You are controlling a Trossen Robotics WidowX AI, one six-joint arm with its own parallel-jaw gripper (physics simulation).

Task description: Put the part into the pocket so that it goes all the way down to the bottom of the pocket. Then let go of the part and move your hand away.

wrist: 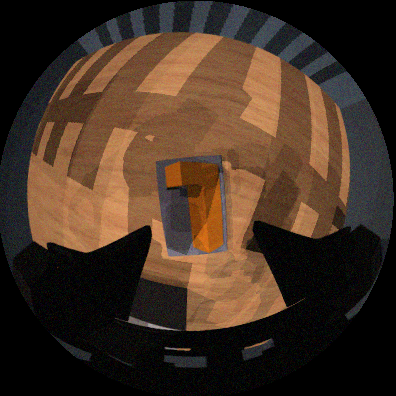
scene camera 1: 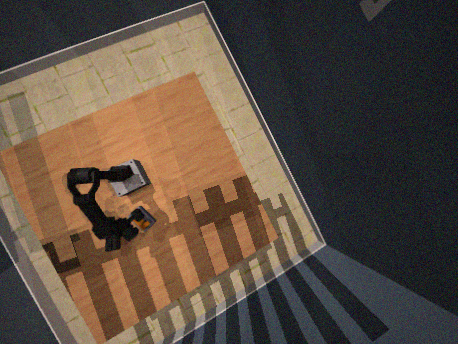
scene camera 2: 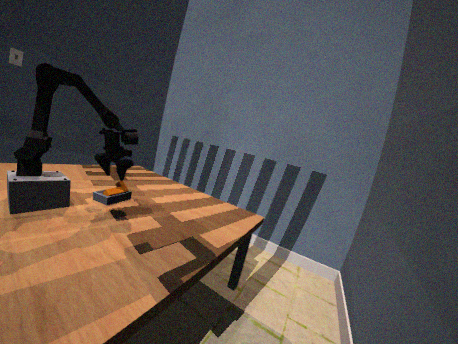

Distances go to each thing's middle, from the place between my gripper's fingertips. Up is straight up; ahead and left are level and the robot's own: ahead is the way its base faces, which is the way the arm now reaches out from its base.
Scene:
My gripper is now 10 mm short of the orange part (wrist: 202,180) and 60 mm above it. The rest, counted from my hand: dark pocket block (wrist: 173,201) 10 mm to the left, 90 mm below.

